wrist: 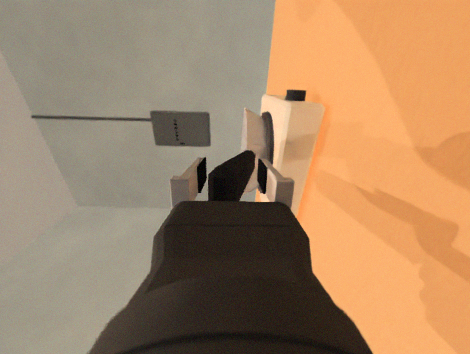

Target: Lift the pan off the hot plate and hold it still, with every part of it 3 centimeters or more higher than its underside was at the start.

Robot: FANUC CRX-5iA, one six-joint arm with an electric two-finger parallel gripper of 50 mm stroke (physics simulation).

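Places are measured from the arm's base along level axes (x ahead, y left, z up), in metres.
Pixels of known places: gripper, between the fingertips: [232, 169].
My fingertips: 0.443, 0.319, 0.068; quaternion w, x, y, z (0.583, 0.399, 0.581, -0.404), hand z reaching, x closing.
Behind a point stands the place of what it marks, as x, y, z.
The light grey pan [252, 131] {0.474, 0.157, 0.032} sits on the dark round plate of the white hot plate [292, 135] {0.454, 0.213, -0.022}, right of the middle in the wrist view. Its black handle [230, 175] {0.416, 0.363, 0.069} points toward the camera and lies between the two open fingers of my gripper [232, 169] {0.443, 0.319, 0.068}. Gaps show between the handle and both finger pads, the wider one at the right pad. The right finger covers part of the pan's lower edge and of the hot plate. The handle's near end is partly hidden behind the dark gripper body.
The orange table top [390, 200] {0.449, 0.351, -0.070} fills the right side, with shadows on it. A grey panel [181, 129] with small dark marks and a thin rod [90, 118] is at the left, against a grey-green surface. A black knob [296, 95] {0.410, 0.160, -0.032} is on the hot plate's far end.
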